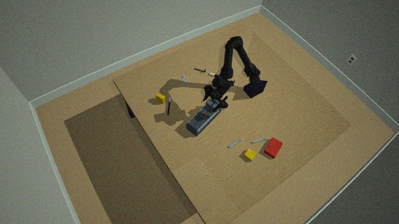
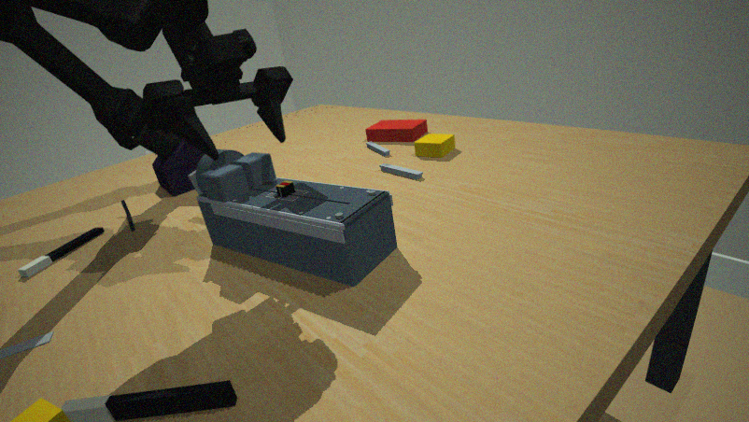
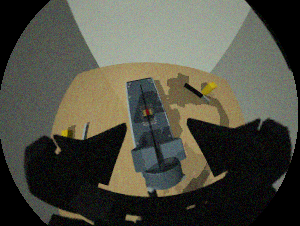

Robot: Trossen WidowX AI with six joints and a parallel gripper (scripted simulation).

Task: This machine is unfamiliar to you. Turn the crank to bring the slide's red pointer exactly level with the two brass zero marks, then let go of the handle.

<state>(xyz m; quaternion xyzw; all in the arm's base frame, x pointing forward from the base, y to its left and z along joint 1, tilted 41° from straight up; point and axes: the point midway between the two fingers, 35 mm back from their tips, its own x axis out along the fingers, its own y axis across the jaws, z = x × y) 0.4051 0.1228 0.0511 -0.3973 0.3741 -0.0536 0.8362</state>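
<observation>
My gripper tip is 150 mm past the dark crank handle, 30 mm to the left of it and 40 mm above it. The rest, counted from my gripper tip: red pointer 30 mm ahead, 20 mm to the left, 50 mm below; then red block 290 mm behind, 400 mm to the left, 120 mm below; then grey bar 350 mm to the right, 130 mm below.
</observation>
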